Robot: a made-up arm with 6 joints. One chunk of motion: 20 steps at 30 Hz.
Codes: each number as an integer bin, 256 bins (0 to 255) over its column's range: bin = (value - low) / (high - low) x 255, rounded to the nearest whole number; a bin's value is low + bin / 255 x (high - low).
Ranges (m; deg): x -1.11..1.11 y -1.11..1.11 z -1.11..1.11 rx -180..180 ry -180..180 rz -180..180
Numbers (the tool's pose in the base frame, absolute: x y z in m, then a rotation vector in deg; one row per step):
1: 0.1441 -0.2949 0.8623 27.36 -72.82 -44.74
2: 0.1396 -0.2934 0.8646 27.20 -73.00 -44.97
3: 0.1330 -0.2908 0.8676 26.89 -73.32 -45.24
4: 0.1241 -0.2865 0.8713 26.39 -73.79 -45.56
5: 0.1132 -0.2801 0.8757 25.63 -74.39 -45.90
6: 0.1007 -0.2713 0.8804 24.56 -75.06 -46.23
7: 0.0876 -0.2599 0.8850 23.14 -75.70 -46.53
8: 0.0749 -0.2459 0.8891 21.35 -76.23 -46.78
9: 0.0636 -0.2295 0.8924 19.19 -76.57 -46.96
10: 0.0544 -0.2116 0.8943 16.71 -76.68 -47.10
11: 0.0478 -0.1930 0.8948 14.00 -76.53 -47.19
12: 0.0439 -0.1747 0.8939 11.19 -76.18 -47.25
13: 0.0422 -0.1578 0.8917 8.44 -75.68 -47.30
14: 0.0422 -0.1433 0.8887 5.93 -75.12 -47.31
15: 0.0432 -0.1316 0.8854 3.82 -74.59 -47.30
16: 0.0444 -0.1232 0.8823 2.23 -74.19 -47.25
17: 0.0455 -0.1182 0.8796 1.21 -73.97 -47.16
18: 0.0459 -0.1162 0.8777 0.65 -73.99 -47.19
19: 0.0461 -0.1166 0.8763 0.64 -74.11 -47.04
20: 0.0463 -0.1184 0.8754 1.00 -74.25 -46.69
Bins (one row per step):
1: 144 94 227 147 76 96
2: 144 94 227 147 76 96
3: 143 94 227 147 76 95
4: 142 95 228 146 75 95
5: 141 95 228 146 75 95
6: 139 96 229 145 74 95
7: 138 98 229 144 74 95
8: 136 99 230 143 74 94
9: 135 101 230 141 73 94
10: 134 103 230 139 73 94
11: 133 105 230 137 73 94
12: 133 107 230 135 74 94
13: 132 109 230 133 74 94
14: 132 111 230 132 74 94
15: 132 112 229 130 75 94
16: 133 113 229 129 75 94
17: 133 114 229 128 75 94
18: 133 114 228 128 75 94
19: 133 114 228 128 75 94
20: 133 114 228 128 75 94

